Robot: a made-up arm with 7 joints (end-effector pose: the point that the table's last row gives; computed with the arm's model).
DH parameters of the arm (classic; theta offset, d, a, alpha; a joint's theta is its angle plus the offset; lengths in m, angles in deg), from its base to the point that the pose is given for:
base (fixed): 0 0 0 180
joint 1: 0 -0.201 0 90
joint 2: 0 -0.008 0 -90
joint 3: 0 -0.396 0 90
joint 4: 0 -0.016 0 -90
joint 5: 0 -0.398 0 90
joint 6: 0 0 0 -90
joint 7: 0 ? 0 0
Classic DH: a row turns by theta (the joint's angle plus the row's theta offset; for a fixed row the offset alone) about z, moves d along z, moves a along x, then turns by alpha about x.
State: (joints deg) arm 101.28 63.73 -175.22 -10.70 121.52 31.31 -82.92
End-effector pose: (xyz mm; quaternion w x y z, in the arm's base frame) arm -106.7 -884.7 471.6 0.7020 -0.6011 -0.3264 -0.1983
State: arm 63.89 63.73 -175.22 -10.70 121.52 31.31 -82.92
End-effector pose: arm 452.4 -767.7 471.6 0.7285 -0.4648 -0.5019 0.0371
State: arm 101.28 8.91 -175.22 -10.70 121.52 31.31 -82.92
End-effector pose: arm 10.2 -298.5 1083.1 0.3812 -0.8684 -0.3161 0.0254
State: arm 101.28 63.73 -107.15 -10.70 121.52 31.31 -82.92
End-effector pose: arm -288.6 -837.8 492.7 0.7523 -0.6077 0.2434 -0.0744
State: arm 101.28 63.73 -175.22 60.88 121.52 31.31 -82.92
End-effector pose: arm 31.3 -445.0 903.5 0.2812 -0.8984 -0.3087 0.1362
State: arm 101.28 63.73 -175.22 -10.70 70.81 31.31 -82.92
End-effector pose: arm -89.5 -868.7 540.7 0.4732 -0.4868 -0.6645 -0.3123
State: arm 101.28 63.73 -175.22 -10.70 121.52 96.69 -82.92
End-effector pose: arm -15.5 -760.1 384.9 0.8912 -0.1429 -0.4278 0.0481
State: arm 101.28 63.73 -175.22 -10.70 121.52 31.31 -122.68
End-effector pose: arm -106.7 -884.7 471.6 0.5927 -0.4543 -0.5114 -0.4252
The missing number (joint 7, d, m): -0.164
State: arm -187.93 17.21 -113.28 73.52 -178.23 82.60 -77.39
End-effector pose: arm -28.5 -330.2 880.4 0.1644 -0.1441 0.9724 -0.0813
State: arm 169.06 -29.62 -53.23 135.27 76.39 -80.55 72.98
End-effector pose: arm 52.7 -333.8 346.7 0.5869 -0.0270 -0.6093 -0.5325
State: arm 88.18 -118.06 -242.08 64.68 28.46 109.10 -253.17
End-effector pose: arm -300.3 242.6 -219.4 0.5245 -0.6272 0.3583 0.4507
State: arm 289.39 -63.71 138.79 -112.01 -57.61 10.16 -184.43
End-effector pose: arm -313.3 107.4 648.6 0.3106 0.3584 0.8203 -0.3196
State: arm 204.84 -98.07 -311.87 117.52 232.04 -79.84 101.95
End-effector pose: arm 261.8 266.1 299.7 0.1824 -0.1752 0.4311 -0.8661
